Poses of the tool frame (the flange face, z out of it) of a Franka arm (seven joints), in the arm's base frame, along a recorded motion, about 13 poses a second.
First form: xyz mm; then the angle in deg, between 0 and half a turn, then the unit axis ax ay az.
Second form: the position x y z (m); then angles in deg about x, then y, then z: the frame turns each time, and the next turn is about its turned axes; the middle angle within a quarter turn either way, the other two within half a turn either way. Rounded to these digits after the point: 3 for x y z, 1 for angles.
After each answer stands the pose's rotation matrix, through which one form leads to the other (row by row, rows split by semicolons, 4 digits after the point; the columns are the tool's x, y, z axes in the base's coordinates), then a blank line. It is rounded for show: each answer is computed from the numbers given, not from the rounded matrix.
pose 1, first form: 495, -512, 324, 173.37, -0.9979, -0.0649, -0.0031
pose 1, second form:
0.495, -0.512, 0.324, -173.4, -0.1, -7.4
0.9916 0.1294 -0.0013; 0.1287 -0.9849 0.1156; 0.0137 -0.1148 -0.9933

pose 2, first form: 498, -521, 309, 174.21, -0.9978, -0.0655, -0.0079
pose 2, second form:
0.498, -0.521, 0.309, -174.2, 0.5, -7.5
0.9913 0.1312 0.0091; 0.1296 -0.9863 0.1017; 0.0223 -0.0996 -0.9948

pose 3, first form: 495, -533, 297, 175.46, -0.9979, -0.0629, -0.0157
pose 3, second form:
0.495, -0.533, 0.297, -175.4, 1.5, -7.3
0.9916 0.1266 0.0263; 0.1241 -0.9890 0.0810; 0.0363 -0.0770 -0.9964

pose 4, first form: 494, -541, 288, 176.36, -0.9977, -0.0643, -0.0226
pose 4, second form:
0.494, -0.541, 0.288, -176.2, 2.3, -7.5
0.9907 0.1296 0.0410; 0.1267 -0.9897 0.0662; 0.0491 -0.0604 -0.9970

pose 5, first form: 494, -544, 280, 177.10, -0.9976, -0.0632, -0.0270
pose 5, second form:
0.494, -0.544, 0.280, -176.9, 2.9, -7.3
0.9906 0.1274 0.0506; 0.1247 -0.9907 0.0539; 0.0570 -0.0471 -0.9973

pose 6, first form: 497, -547, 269, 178.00, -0.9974, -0.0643, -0.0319
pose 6, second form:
0.497, -0.547, 0.269, -177.8, 3.5, -7.4
0.9897 0.1293 0.0614; 0.1271 -0.9911 0.0389; 0.0659 -0.0307 -0.9974

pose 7, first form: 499, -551, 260, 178.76, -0.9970, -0.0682, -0.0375
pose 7, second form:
0.499, -0.551, 0.260, -178.5, 4.2, -7.9
0.9879 0.1368 0.0733; 0.1352 -0.9905 0.0267; 0.0762 -0.0165 -0.9970

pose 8, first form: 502, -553, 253, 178.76, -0.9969, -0.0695, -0.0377
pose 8, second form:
0.502, -0.553, 0.253, -178.5, 4.2, -8.0
0.9875 0.1394 0.0736; 0.1377 -0.9901 0.0268; 0.0767 -0.0163 -0.9969

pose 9, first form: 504, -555, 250, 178.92, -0.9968, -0.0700, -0.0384
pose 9, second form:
0.504, -0.555, 0.250, -178.6, 4.3, -8.1
0.9873 0.1403 0.0752; 0.1388 -0.9900 0.0242; 0.0779 -0.0134 -0.9969

